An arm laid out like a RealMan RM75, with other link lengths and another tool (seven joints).
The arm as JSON. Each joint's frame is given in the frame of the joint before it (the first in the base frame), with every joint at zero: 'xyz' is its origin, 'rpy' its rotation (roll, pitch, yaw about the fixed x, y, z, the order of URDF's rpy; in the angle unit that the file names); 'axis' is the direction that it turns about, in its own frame. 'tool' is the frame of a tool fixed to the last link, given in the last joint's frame.
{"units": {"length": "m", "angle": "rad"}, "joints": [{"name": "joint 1", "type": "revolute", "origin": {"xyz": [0.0, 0.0, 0.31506], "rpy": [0.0, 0.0, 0.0]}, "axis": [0.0, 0.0, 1.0]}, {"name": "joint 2", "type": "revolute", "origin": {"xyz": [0.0, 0.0, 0.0], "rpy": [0.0, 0.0, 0.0]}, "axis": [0.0, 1.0, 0.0]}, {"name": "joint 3", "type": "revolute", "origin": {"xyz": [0.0, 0.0, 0.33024], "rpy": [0.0, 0.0, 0.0]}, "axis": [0.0, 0.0, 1.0]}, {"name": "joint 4", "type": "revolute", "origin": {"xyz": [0.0, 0.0, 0.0], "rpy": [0.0, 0.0, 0.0]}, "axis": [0.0, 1.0, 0.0]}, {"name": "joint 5", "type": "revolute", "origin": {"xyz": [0.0, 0.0, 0.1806], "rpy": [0.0, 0.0, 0.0]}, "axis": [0.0, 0.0, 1.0]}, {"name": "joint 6", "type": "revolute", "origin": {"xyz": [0.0, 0.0, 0.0], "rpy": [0.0, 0.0, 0.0]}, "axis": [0.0, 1.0, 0.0]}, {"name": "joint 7", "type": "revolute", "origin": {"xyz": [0.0, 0.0, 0.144], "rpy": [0.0, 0.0, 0.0]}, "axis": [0.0, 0.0, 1.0]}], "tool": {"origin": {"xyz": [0.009, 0.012, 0.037], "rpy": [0.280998, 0.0, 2.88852]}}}
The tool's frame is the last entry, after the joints.
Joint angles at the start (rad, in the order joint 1, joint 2, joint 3, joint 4, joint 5, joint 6, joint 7):
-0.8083 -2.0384 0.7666 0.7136 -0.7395 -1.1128 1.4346
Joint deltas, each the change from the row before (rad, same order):
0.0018 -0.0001 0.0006 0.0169 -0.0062 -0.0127 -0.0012
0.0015 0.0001 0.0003 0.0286 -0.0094 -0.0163 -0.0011
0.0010 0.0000 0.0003 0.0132 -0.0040 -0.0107 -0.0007
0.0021 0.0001 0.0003 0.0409 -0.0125 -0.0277 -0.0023
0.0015 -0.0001 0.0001 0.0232 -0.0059 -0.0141 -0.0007
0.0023 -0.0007 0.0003 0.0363 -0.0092 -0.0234 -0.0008
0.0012 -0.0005 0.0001 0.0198 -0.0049 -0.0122 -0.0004
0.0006 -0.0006 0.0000 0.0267 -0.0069 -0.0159 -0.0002
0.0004 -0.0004 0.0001 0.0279 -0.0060 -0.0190 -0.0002
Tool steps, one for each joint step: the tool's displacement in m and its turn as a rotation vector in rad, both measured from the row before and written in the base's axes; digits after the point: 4 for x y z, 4 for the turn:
0.0029 0.0002 0.0024 0.0017 -0.0051 -0.0094
0.0051 0.0013 0.0047 0.0078 -0.0058 -0.0177
0.0023 0.0000 0.0019 0.0003 -0.0030 -0.0081
0.0074 0.0007 0.0063 0.0062 -0.0081 -0.0256
0.0038 0.0003 0.0036 0.0045 -0.0026 -0.0146
0.0062 -0.0001 0.0051 0.0050 -0.0039 -0.0237
0.0034 -0.0001 0.0028 0.0031 -0.0018 -0.0130
0.0050 0.0000 0.0038 0.0047 -0.0022 -0.0190
0.0052 -0.0005 0.0038 0.0023 -0.0008 -0.0202

